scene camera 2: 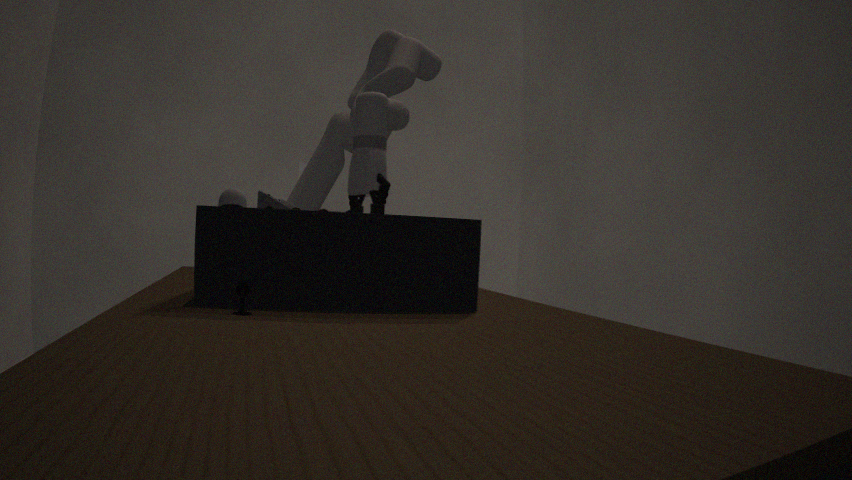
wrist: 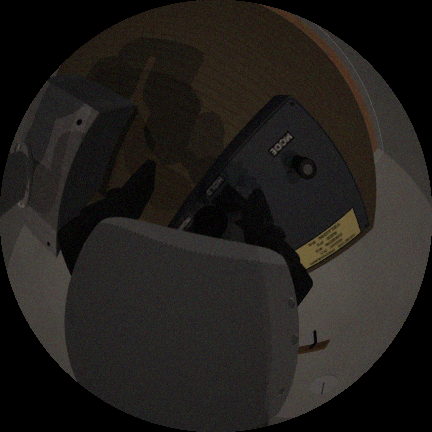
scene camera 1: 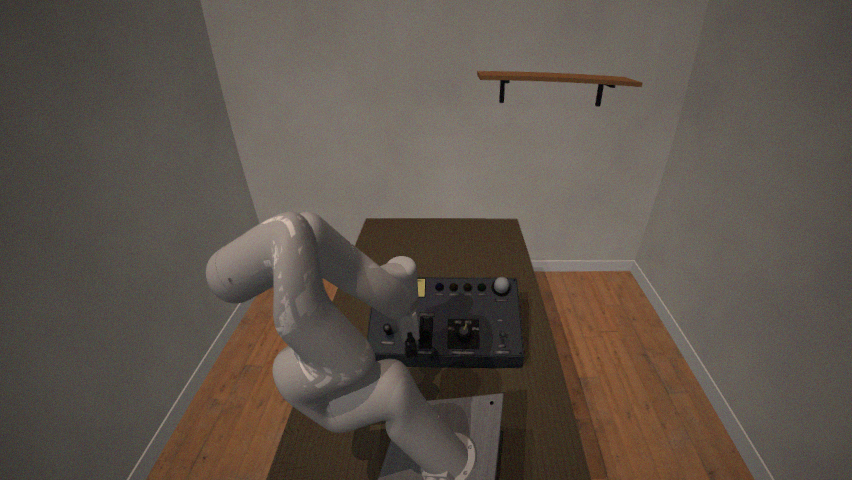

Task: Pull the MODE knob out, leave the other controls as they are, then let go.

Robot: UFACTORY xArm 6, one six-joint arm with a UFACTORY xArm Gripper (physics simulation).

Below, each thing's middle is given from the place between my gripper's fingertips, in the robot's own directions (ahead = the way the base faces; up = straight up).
I see my gripper 7 cm short of the black lever (wrist: 209, 220), 3 cm to the left of it and 3 cm above it. Round my hand: dark control panel (scene camera 2: 260, 258) (20 cm ahead, 7 cm to the right, 5 cm below).
